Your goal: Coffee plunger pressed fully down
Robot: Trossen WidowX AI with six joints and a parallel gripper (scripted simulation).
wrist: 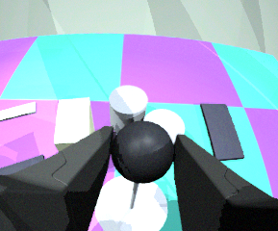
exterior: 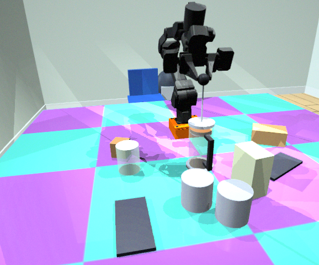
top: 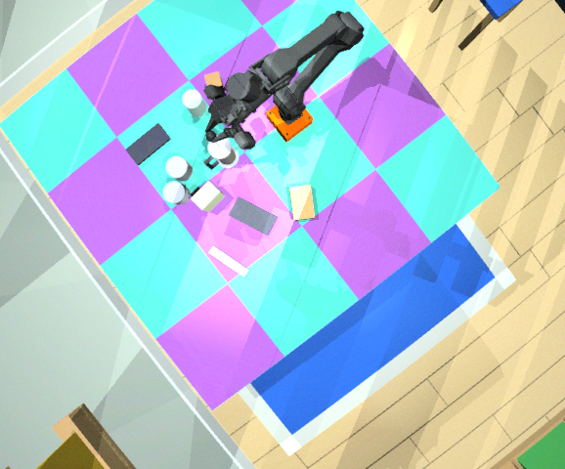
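Right now my gripper tip is 10 mm short of the glass coffee press and 130 mm above it. From my gripper tip the other things lie so: cream block (110 mm ahead, 90 mm to the left, 200 mm below).
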